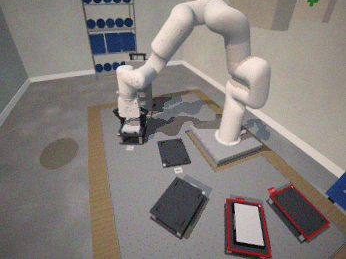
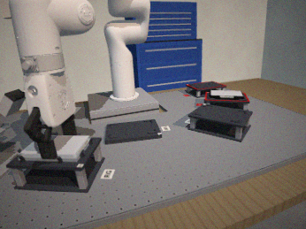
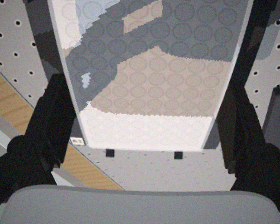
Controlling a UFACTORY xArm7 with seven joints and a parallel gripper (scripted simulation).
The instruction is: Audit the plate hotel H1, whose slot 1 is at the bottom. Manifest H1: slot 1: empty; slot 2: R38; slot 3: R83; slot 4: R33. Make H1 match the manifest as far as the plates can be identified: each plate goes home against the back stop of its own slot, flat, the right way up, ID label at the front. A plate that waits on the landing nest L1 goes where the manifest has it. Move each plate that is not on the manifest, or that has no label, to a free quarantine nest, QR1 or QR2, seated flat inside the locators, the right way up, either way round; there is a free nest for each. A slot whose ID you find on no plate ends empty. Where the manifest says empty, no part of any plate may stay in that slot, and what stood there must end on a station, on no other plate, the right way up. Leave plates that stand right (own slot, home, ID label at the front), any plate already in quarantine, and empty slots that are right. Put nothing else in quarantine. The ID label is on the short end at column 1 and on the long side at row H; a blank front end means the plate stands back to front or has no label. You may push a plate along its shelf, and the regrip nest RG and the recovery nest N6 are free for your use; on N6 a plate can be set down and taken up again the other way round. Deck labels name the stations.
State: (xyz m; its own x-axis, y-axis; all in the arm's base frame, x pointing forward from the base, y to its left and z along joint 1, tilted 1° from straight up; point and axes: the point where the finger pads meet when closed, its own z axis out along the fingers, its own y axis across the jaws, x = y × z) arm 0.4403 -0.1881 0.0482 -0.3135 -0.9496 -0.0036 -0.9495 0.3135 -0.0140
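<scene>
My gripper is now 1 cm to the left of the white well plate and 1 cm above it. The rest, counted from my hand: deck label H1 (5 cm ahead, 17 cm to the right, 8 cm below); raised regrip nest RG (1 cm to the right, 2 cm below); RG label (3 cm ahead, 9 cm to the left, 8 cm below).
</scene>
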